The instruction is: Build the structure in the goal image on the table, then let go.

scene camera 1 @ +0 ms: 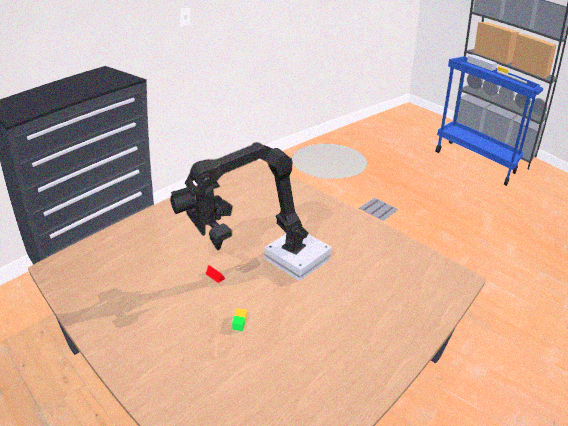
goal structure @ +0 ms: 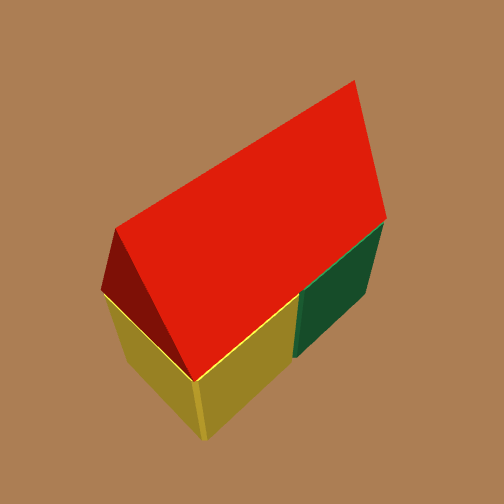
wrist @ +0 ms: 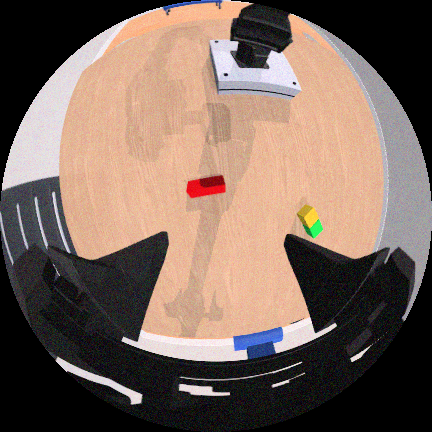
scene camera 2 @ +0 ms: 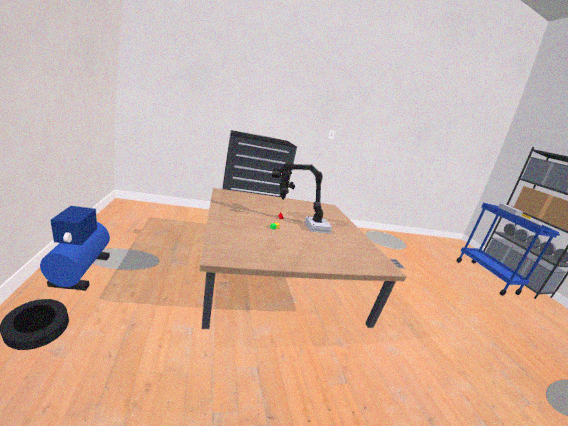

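Seen in the pictures: gripper, fingertip midpoint: (scene camera 1: 211, 242) (wrist: 228, 239) (scene camera 2: 282, 198); arm's base, link origin: (scene camera 1: 293, 246) (wrist: 249, 58) (scene camera 2: 317, 220).
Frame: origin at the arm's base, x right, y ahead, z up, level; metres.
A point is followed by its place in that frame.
Observation:
A red wedge-like block (scene camera 1: 215, 274) {z -0.037, x 0.141, y 0.260 m} (scene camera 2: 280, 216) {z -0.043, x 0.137, y 0.264 m} (wrist: 206, 186) {z -0.025, x 0.147, y 0.252 m} rests on the table, looking triangular from its end in scene camera 2. A small yellow block (scene camera 1: 241, 313) {z -0.023, x -0.053, y 0.358 m} (scene camera 2: 278, 226) {z -0.038, x -0.063, y 0.347 m} (wrist: 307, 216) {z -0.023, x -0.037, y 0.351 m} and a small green block (scene camera 1: 238, 324) {z -0.025, x -0.075, y 0.400 m} (scene camera 2: 274, 226) {z -0.031, x -0.081, y 0.385 m} (wrist: 313, 229) {z -0.023, x -0.055, y 0.386 m} lie side by side on the table, close together or touching, apart from the red block. The yellow one is nearer the arm's base. My gripper (scene camera 1: 211, 240) {z 0.120, x 0.131, y 0.283 m} (wrist: 228, 239) {z 0.120, x 0.131, y 0.283 m} is wide open and empty, raised well above the table. In the wrist view the red block shows ahead between the fingertips; the yellow-green pair is to the right.
The arm's pale base plate (scene camera 1: 275, 256) {z -0.013, x 0.027, y 0.072 m} (scene camera 2: 325, 227) {z -0.008, x -0.100, y -0.028 m} (wrist: 260, 80) {z -0.002, x 0.003, y 0.071 m} is on the table (scene camera 1: 350, 345) {z -0.056, x -0.384, y 0.242 m} (scene camera 2: 250, 255) {z -0.056, x -0.436, y 0.637 m}. A dark drawer cabinet (scene camera 1: 95, 165) (scene camera 2: 260, 162) stands behind the table. A blue cart (scene camera 1: 480, 141) (scene camera 2: 500, 266) stands on the floor away from the table.

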